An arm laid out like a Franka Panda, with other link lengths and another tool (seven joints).
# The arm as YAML. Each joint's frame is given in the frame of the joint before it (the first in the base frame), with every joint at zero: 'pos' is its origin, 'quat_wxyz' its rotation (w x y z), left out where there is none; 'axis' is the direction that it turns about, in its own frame. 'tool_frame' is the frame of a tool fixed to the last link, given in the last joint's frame.
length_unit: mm
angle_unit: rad
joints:
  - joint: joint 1
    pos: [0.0, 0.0, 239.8]
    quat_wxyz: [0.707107, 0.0, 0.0, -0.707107]
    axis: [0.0, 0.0, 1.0]
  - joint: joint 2
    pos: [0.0, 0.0, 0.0]
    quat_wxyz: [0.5, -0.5, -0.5, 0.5]
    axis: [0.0, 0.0, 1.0]
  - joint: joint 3
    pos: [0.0, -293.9, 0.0]
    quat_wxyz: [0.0, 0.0, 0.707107, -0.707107]
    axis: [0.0, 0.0, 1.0]
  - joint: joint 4
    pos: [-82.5, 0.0, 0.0]
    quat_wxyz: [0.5, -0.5, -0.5, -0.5]
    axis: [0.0, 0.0, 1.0]
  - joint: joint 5
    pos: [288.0, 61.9, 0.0]
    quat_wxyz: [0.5, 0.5, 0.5, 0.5]
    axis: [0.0, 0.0, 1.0]
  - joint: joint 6
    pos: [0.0, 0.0, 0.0]
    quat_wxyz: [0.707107, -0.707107, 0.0, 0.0]
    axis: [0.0, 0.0, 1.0]
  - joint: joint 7
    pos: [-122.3, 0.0, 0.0]
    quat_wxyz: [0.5, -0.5, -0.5, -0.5]
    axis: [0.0, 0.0, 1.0]
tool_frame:
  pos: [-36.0, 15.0, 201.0]
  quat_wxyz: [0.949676, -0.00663, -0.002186, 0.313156]
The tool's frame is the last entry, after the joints.
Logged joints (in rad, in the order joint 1, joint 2, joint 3, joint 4, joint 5, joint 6, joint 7), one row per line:
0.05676 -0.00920 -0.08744 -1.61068 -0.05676 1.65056 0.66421
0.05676 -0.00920 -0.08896 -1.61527 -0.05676 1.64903 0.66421
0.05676 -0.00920 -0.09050 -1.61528 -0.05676 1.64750 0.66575
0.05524 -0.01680 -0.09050 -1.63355 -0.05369 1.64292 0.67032
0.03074 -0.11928 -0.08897 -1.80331 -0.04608 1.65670 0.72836
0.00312 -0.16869 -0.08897 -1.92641 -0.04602 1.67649 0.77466
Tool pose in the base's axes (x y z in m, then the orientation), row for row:
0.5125 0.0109 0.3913 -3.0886 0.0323 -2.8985
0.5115 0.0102 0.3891 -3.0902 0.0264 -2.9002
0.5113 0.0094 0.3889 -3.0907 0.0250 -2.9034
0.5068 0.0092 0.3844 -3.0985 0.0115 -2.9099
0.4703 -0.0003 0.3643 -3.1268 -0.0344 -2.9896
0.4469 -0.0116 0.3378 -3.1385 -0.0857 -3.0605
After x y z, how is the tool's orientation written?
As angles about the fixed x, y, z axes (roll, pitch, yaw), in radians.
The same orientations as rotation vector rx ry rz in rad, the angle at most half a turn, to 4 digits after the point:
-0.3748 3.0795 -0.0755
-0.3732 3.0858 -0.0744
-0.3685 3.0879 -0.0740
-0.3608 3.1036 -0.0648
0.2364 -3.0993 0.0270
0.1241 -3.0536 0.0100

